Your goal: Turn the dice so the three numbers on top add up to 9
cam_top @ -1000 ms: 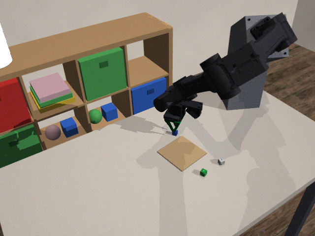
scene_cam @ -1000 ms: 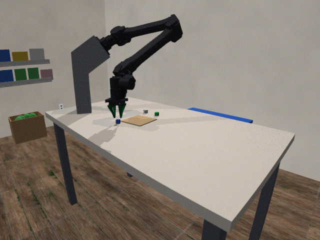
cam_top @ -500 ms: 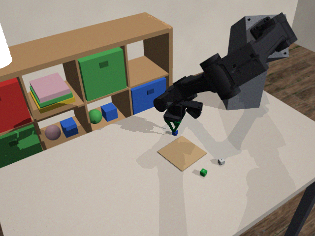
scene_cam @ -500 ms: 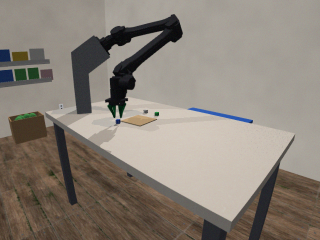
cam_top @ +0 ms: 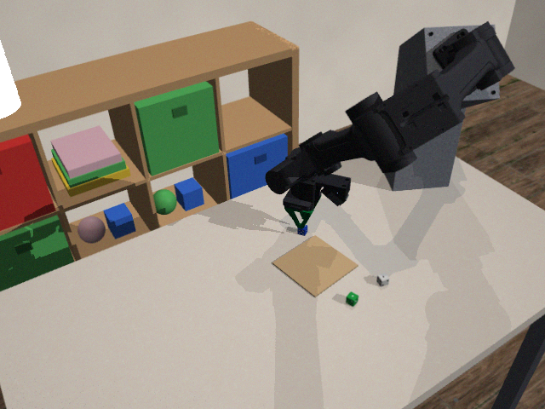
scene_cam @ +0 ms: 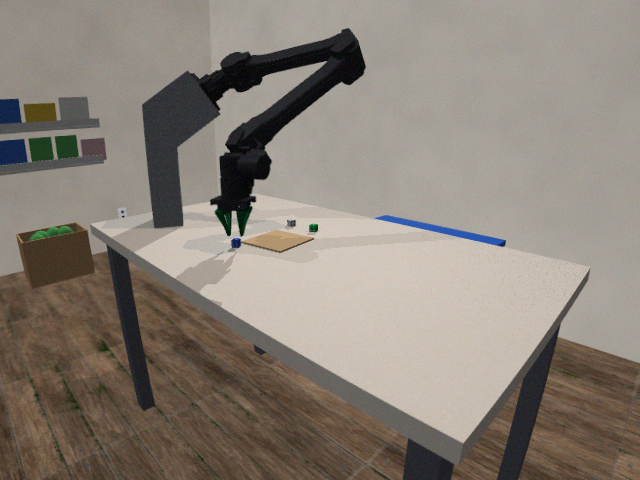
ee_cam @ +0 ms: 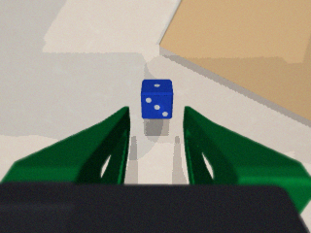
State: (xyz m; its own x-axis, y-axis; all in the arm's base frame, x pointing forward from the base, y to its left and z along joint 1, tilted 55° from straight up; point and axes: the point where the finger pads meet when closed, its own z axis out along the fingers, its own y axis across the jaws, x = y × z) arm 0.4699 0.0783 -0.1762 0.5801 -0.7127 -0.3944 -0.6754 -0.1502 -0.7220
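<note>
The blue die is 3 cm below my hand. Also, from my hand: tan mat: 11 cm to the left, 4 cm below, 3 cm ahead; green die: 25 cm to the left, 3 cm below, 2 cm ahead; white die: 23 cm to the left, 7 cm behind, 3 cm below.
</note>
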